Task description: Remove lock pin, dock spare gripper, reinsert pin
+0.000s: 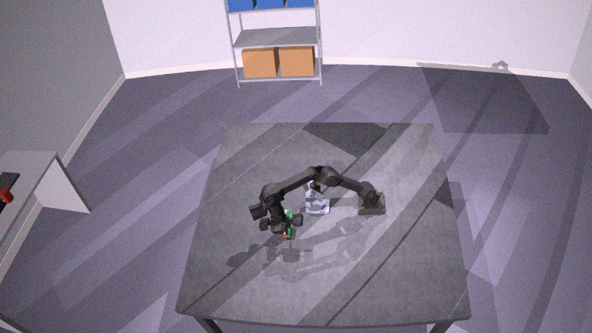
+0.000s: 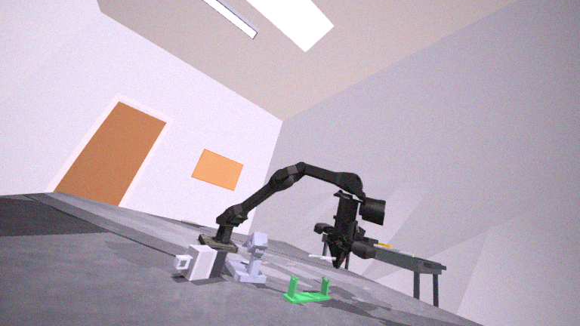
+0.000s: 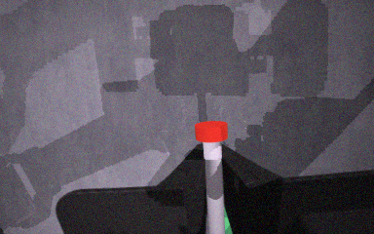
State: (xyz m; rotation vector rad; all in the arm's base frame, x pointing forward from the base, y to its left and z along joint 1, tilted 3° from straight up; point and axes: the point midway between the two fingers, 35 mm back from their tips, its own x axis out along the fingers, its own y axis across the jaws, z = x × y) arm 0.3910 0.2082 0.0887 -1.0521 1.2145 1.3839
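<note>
My gripper tip is 10 mm short of the green cradle, 100 mm to the left of it and 50 mm above it. The rest, counted from my gripper tip: spare gripper (100 mm behind, 360 mm to the right, 40 mm below); mount (120 mm behind, 220 mm to the right, 20 mm below).
</note>
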